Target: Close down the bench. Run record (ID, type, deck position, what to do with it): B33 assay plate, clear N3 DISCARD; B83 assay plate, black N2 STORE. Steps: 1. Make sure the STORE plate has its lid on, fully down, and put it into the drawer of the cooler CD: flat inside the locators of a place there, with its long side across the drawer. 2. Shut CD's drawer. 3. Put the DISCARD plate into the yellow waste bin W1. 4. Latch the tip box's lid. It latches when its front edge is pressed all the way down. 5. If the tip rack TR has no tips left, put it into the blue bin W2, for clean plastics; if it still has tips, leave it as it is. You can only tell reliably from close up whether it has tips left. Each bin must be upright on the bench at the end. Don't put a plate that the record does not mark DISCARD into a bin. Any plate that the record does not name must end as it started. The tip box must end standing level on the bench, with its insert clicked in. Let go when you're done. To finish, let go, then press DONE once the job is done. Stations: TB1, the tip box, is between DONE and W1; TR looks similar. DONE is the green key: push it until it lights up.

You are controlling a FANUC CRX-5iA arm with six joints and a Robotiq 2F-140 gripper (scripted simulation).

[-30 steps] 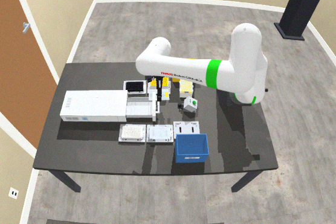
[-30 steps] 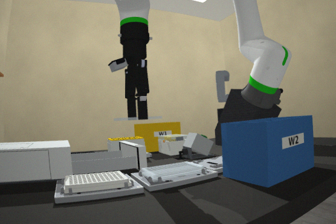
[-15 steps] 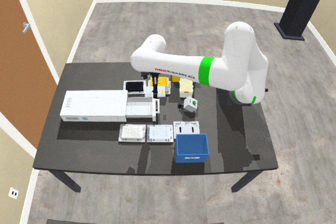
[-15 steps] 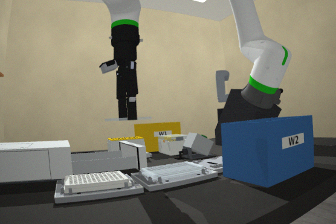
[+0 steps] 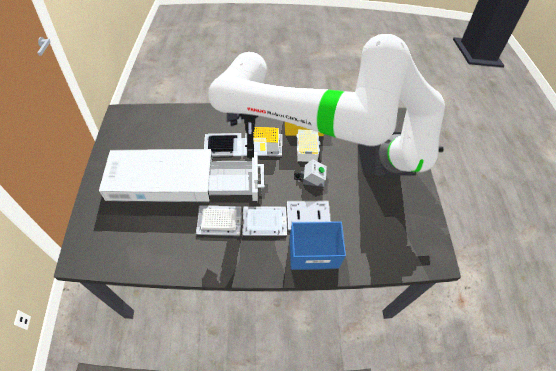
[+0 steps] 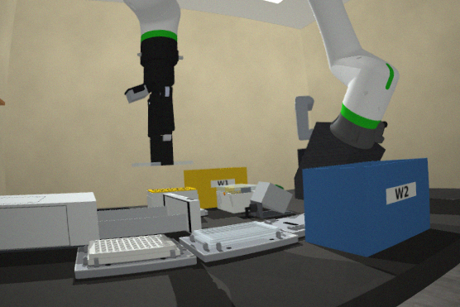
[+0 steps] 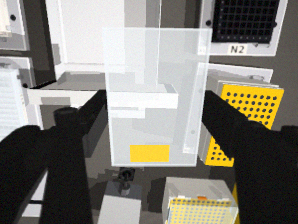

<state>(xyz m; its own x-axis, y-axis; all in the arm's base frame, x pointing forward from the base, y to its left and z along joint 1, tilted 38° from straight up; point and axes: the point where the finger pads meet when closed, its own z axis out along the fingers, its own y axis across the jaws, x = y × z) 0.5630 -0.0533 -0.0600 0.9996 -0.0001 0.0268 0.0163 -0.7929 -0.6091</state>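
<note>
Now: hand 12 cm short of the black assay plate, 13 cm to the left of it and 15 cm above it. Round my hand: cooler drawer: 10 cm ahead, 6 cm to the left, 13 cm below; tip rack TR: 6 cm behind, 13 cm to the right, 11 cm below; translucent plate lid: 2 cm below.
</note>
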